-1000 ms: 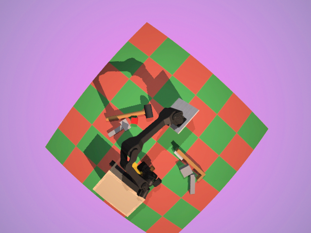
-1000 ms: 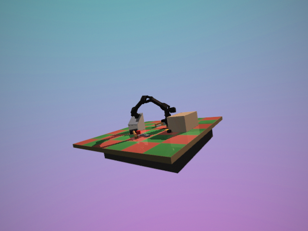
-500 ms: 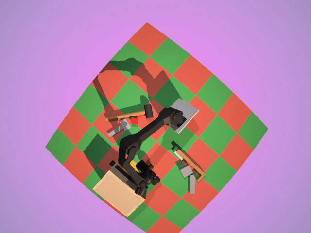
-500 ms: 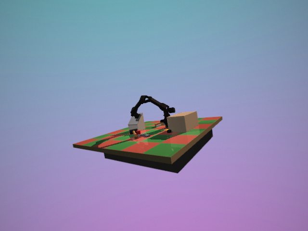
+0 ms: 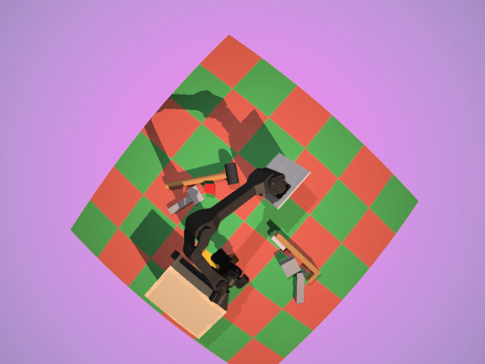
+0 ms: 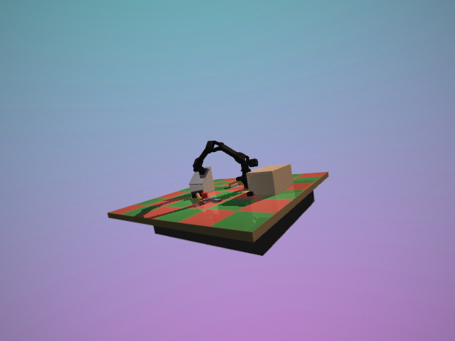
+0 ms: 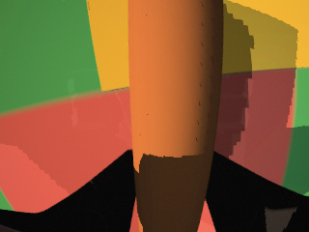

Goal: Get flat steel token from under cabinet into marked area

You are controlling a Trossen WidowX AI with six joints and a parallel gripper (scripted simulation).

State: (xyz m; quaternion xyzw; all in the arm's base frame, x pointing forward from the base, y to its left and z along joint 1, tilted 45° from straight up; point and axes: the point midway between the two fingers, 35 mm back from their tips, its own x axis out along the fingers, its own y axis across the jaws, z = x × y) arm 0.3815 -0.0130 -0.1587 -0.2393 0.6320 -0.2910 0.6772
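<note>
Right now my gripper tip is 210 mm past the pale bar and 90 mm to the right of it. Round my gripper tip: grey block (210 mm to the left, 170 mm behind, 10 mm above); grey t-shaped tool (340 mm to the right, 70 mm behind); grey token (220 mm ahead, 50 mm to the right).
</note>
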